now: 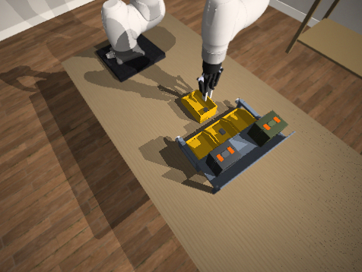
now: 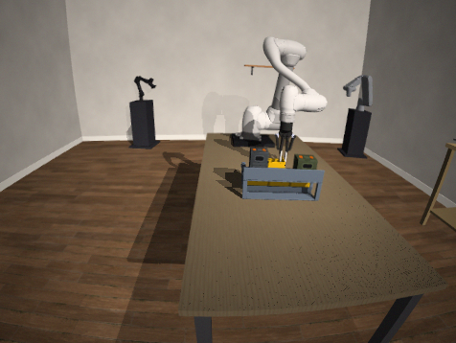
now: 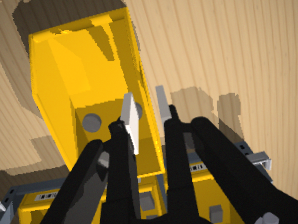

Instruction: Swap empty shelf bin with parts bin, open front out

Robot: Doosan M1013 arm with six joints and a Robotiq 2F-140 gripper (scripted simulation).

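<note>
Now: the shelf lip 13 cm ahead of my hand, 8 cm below it and 6 cm to the right of it. From my hand the other things lie so: dark grey box: 32 cm ahead, 16 cm to the right, 7 cm above; green box: 31 cm ahead, 7 cm to the left, 6 cm above.
</note>
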